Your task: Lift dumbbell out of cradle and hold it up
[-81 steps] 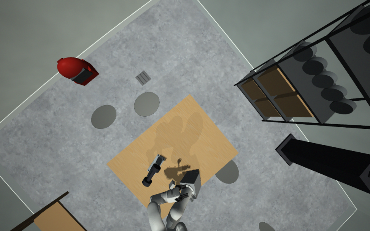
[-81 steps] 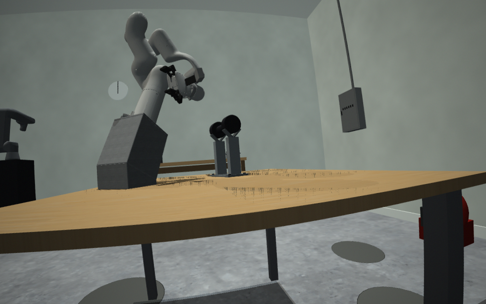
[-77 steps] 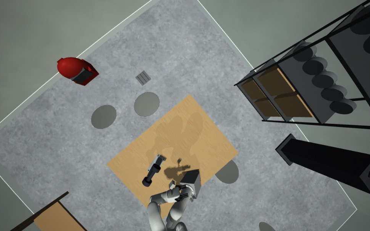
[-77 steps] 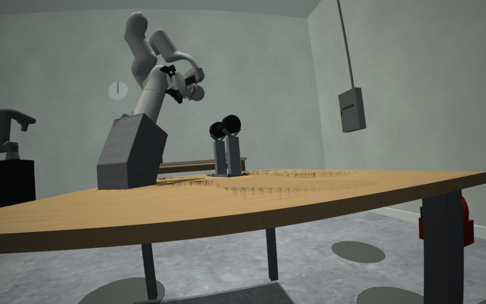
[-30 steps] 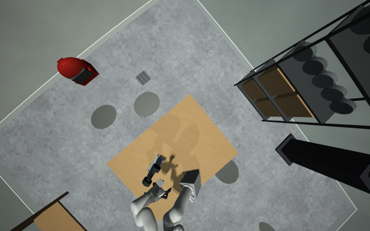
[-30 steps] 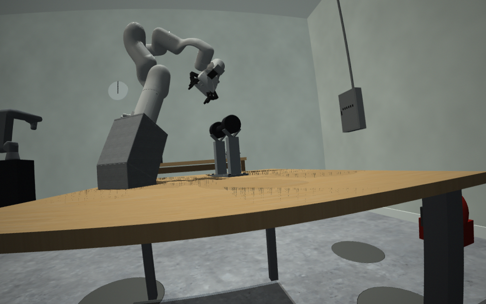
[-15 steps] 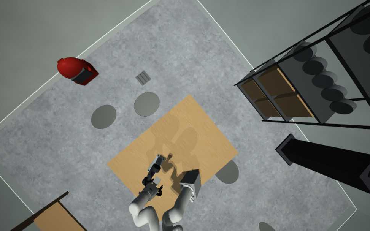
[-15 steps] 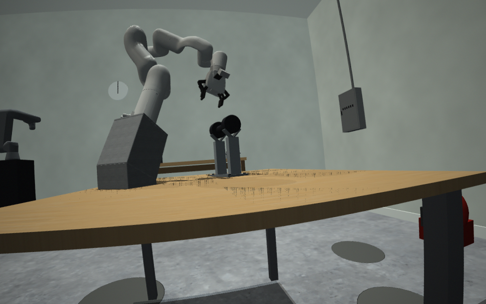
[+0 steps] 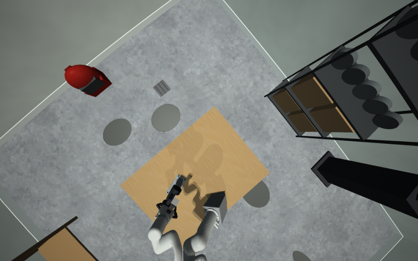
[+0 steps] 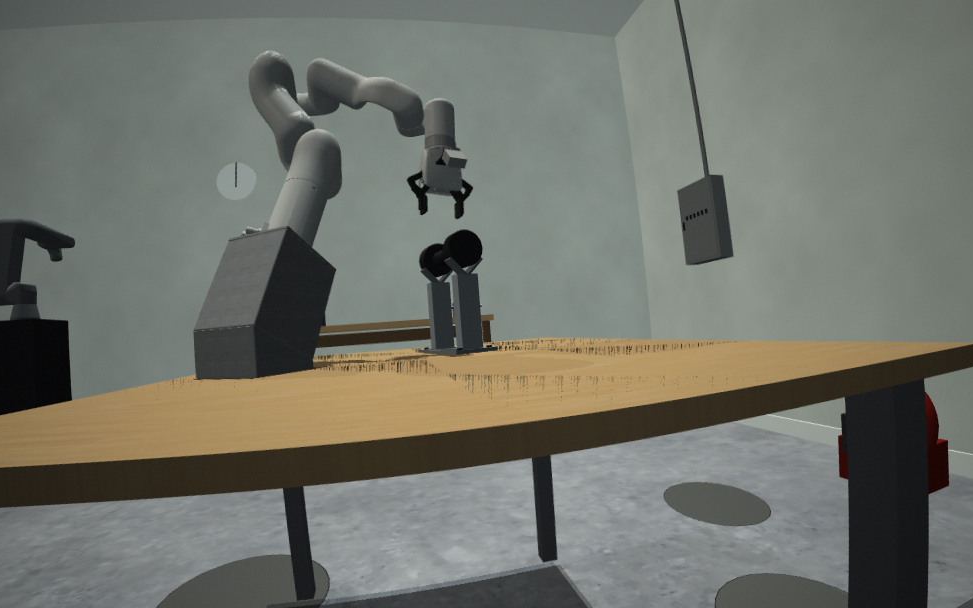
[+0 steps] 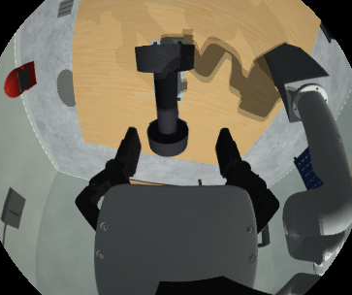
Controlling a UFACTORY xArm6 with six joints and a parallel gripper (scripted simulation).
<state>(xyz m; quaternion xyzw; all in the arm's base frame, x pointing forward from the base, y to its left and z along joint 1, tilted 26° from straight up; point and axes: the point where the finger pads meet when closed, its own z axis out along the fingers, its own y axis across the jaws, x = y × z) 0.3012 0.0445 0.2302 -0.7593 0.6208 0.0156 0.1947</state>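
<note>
Now: hand 10 cm above the black dumbbell, 1 cm to the right of it and 1 cm short of it. From my hand the other things lie so: grey two-post cradle: 24 cm below, 1 cm to the left, 1 cm ahead.
</note>
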